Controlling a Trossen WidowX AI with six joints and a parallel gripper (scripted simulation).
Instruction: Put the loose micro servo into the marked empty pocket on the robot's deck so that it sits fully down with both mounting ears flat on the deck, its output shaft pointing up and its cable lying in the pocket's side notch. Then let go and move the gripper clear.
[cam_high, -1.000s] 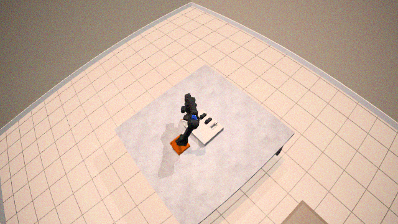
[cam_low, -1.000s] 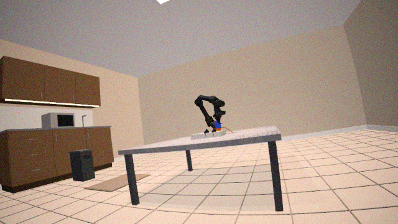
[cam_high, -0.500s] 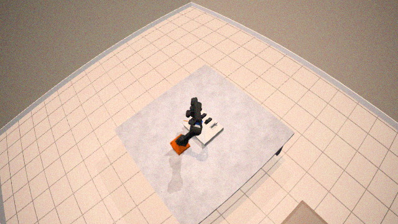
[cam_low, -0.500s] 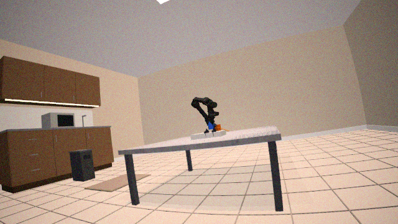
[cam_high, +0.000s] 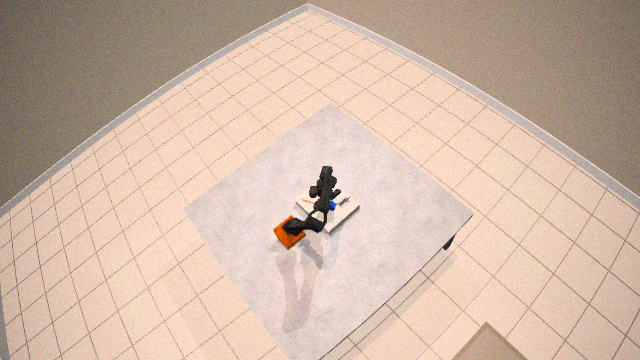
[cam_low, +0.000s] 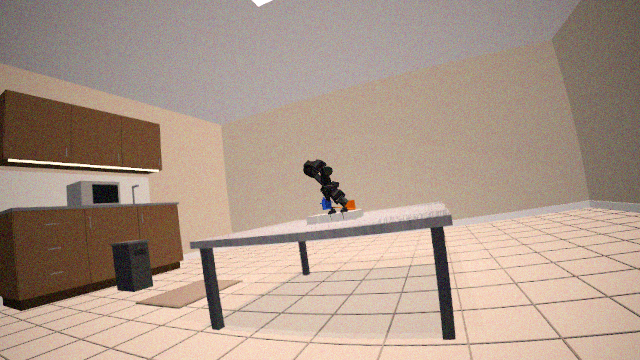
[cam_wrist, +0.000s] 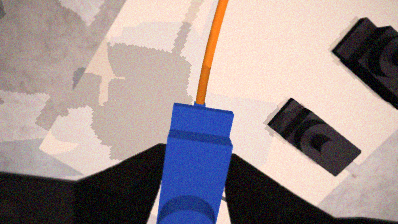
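The cream deck lies 10 mm behind my gripper tip, 40 mm to the left of it and 100 mm below it.
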